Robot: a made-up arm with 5 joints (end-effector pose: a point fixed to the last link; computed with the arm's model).
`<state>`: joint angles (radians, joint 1 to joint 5).
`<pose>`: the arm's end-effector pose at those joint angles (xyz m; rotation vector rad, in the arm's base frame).
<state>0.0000 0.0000 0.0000 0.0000 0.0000</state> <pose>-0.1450 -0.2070 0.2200 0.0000 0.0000 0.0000</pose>
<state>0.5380 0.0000 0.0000 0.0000 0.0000</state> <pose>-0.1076 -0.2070 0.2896 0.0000 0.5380 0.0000</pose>
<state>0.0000 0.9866 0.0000 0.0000 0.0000</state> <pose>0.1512 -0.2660 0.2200 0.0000 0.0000 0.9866</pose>
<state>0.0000 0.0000 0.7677 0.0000 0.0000</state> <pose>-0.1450 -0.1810 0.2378 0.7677 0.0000 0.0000</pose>
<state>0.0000 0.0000 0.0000 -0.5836 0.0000</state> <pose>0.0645 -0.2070 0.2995 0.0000 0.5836 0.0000</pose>
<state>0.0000 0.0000 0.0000 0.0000 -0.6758</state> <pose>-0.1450 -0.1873 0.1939 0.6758 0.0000 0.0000</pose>
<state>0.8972 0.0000 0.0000 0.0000 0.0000</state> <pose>-0.0647 -0.2070 0.3209 0.0000 0.8972 0.0000</pose>
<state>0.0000 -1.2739 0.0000 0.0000 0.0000</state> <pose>-0.2366 0.1612 0.2200 0.0000 0.0000 -1.2739</pose>
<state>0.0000 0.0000 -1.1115 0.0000 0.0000</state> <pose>-0.1450 -0.2488 0.2348 -1.1115 0.0000 0.0000</pose>
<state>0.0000 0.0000 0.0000 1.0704 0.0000</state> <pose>-0.2928 -0.2070 -0.1487 0.0000 -1.0704 0.0000</pose>
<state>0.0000 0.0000 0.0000 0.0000 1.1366</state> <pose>-0.1450 -0.1934 0.2713 -1.1366 0.0000 0.0000</pose>
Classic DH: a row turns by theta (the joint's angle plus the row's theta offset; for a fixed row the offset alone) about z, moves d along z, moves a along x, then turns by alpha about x. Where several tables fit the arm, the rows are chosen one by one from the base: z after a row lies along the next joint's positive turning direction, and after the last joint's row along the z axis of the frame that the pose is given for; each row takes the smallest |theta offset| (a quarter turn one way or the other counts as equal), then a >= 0, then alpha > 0; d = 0 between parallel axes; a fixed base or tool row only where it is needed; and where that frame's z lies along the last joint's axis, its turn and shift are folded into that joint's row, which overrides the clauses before.
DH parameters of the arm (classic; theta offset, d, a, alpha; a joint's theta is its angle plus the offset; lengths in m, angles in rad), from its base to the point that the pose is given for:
base (fixed): 0 0.187 0 -1.5708
joint 1: 0 0.039 0.058 1.5708
joint 2: -1.5708 0.074 0.255 -1.5708
joint 3: 1.5708 0.034 0.35 1.5708
joint 4: 0 -0.056 -0.324 1.5708
joint 5: 1.5708 0.237 0.047 -1.5708
tool (fixed): 1.5708 -0.015 0 0

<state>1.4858 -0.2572 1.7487 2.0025 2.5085</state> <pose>0.2818 0.5110 0.2330 1.9465 -1.9209 1.4713</pose>
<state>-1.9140 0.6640 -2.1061 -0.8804 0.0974</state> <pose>-0.1483 -0.0660 0.4512 -0.8525 -1.1936 -2.1858</pose>
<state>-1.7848 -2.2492 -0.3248 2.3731 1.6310</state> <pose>0.7227 0.3716 0.0692 0.4389 -0.8049 2.3801</pose>
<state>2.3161 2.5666 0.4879 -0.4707 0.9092</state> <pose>-0.0449 0.2600 -0.0740 2.2078 0.1619 1.6719</pose>
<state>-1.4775 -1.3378 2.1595 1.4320 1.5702</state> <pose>-0.3899 0.4336 0.3589 2.4492 -0.3154 -1.4452</pose>
